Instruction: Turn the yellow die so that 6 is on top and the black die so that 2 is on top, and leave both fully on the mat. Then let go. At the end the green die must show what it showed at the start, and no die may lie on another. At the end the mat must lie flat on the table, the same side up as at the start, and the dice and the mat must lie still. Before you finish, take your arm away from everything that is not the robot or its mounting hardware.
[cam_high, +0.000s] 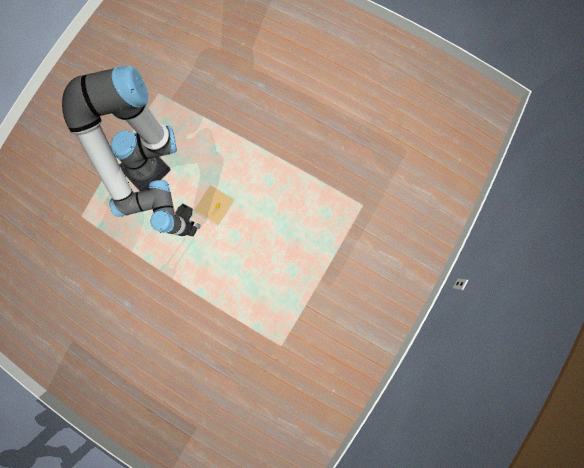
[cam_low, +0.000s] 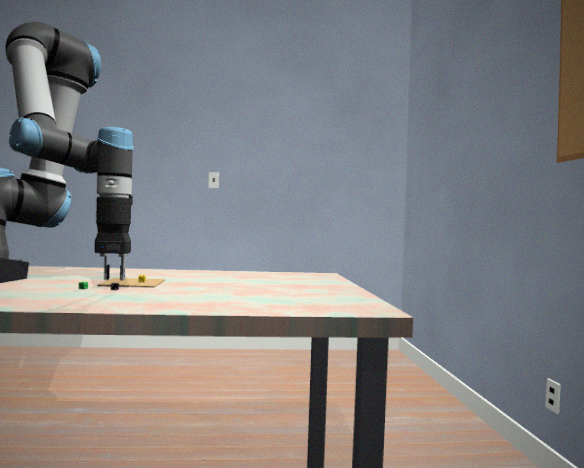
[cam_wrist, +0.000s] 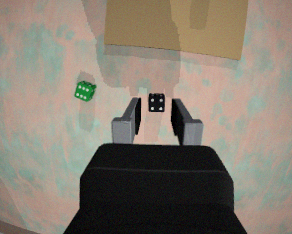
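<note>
My hand is 30 mm above the black die. The rest, counted from my hand: yellow die: 130 mm to the left, 30 mm below, 30 mm ahead; then tan mat: 130 mm to the left, 40 mm below, 10 mm ahead; then green die: 70 mm behind, 30 mm below.
</note>
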